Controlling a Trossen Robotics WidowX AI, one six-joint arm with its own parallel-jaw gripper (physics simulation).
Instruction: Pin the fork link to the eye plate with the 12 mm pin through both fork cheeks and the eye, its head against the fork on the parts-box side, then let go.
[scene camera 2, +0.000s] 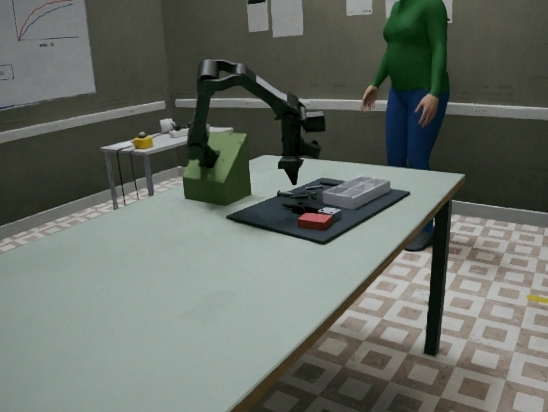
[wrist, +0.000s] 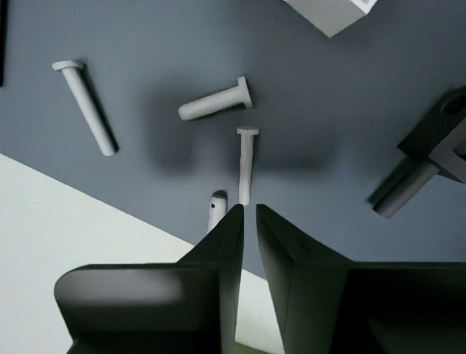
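Seen in the pictures: gripper, between the fingertips: (scene camera 2: 294, 184) (wrist: 249, 211); arm's base, origin of its link: (scene camera 2: 209, 158).
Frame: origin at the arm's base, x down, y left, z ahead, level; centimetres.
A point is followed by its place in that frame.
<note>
My gripper (scene camera 2: 294, 182) @(x 7.5, y 8.4, z 27.3 cm) (wrist: 249, 211) @(x 7.5, y 8.4, z 27.3 cm) is nearly closed with nothing between its fingers, pointing down above the mat. In the wrist view a slim headed pin (wrist: 246, 165) @(x 11.0, y 9.0, z 28.6 cm) lies just beyond the fingertips. A thicker, shorter pin (wrist: 215, 102) @(x 10.7, y 12.5, z 31.2 cm) lies past it, a long pin (wrist: 87, 110) @(x 11.0, y 19.1, z 27.3 cm) at the left. Another pin (wrist: 217, 209) @(x 10.7, y 9.3, z 25.0 cm), with a small cross hole, is partly hidden by the left finger. I cannot tell which is the 12 mm one. The dark fork link (scene camera 2: 301, 208) @(x 10.0, y -3.3, z 37.6 cm) (wrist: 406, 189) @(x 10.3, y -0.8, z 32.1 cm) lies at the wrist view's right, partly cut off. A grey block with holes, perhaps the eye plate (scene camera 2: 330, 212) @(x 9.5, y -3.7, z 47.1 cm), is beside a red block.
The dark mat (scene camera 2: 270, 220) @(x 11.9, y -10.9, z 32.5 cm) (wrist: 125, 30) @(x 11.9, y 18.8, z 32.3 cm) lies on the pale table (scene camera 2: 150, 280) @(x 12.9, y -50.7, z 30.5 cm). The compartmented parts box (scene camera 2: 372, 195) @(x 10.5, y 17.4, z 49.0 cm) (wrist: 330, 20) @(x 10.5, y 9.0, z 37.5 cm) stands on it. The red block (scene camera 2: 315, 221) @(x 9.7, y -10.8, z 46.9 cm) is at the mat's near edge. The arm's green base (scene camera 2: 215, 185) @(x 6.8, y -5.2, z 6.9 cm) stands left of the mat.
</note>
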